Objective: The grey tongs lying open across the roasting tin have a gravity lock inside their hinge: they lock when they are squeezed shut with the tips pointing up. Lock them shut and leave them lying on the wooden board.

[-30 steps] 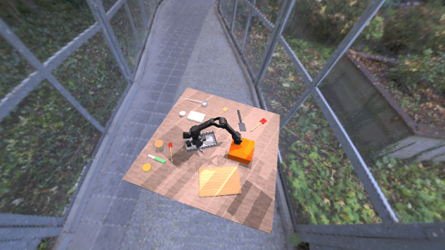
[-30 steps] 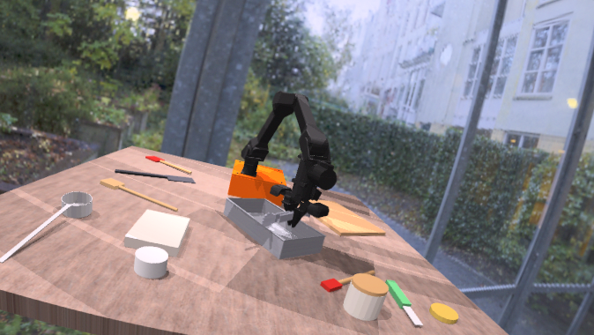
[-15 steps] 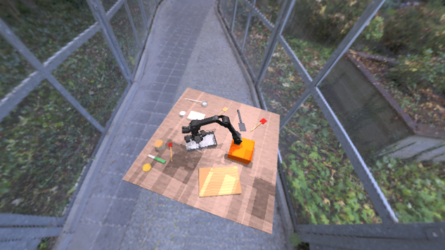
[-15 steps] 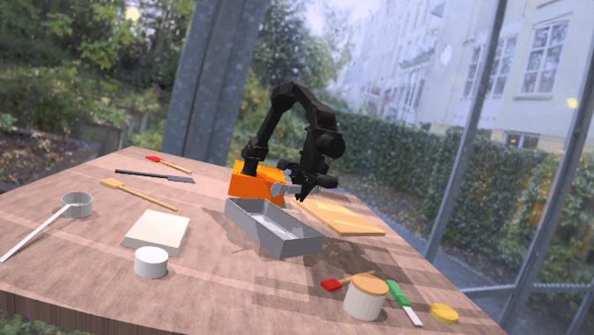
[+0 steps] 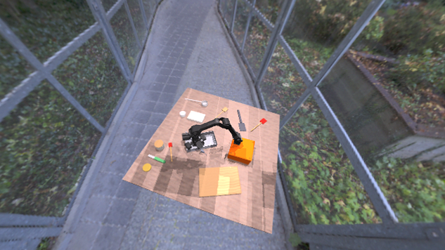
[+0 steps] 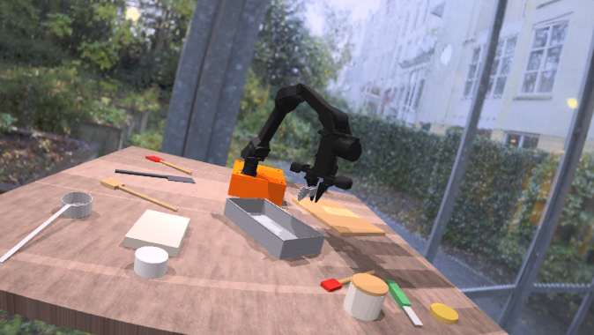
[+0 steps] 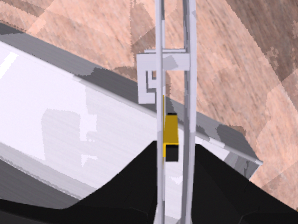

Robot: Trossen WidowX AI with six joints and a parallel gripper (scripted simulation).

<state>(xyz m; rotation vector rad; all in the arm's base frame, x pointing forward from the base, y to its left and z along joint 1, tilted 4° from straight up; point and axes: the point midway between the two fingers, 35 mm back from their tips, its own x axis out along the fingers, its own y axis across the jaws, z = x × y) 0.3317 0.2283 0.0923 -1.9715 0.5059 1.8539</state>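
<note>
Now: gripper tip 32 cm past the wooden board, 16 cm to the right of it and 12 cm above it. Also, from my gripper tip: green-handled knife: 31 cm ahead, 22 cm to the left, 12 cm below; then lidded jar: 34 cm ahead, 10 cm to the left, 9 cm below; then grey roasting tin: 11 cm to the right, 10 cm below, 1 cm ahead.
</note>
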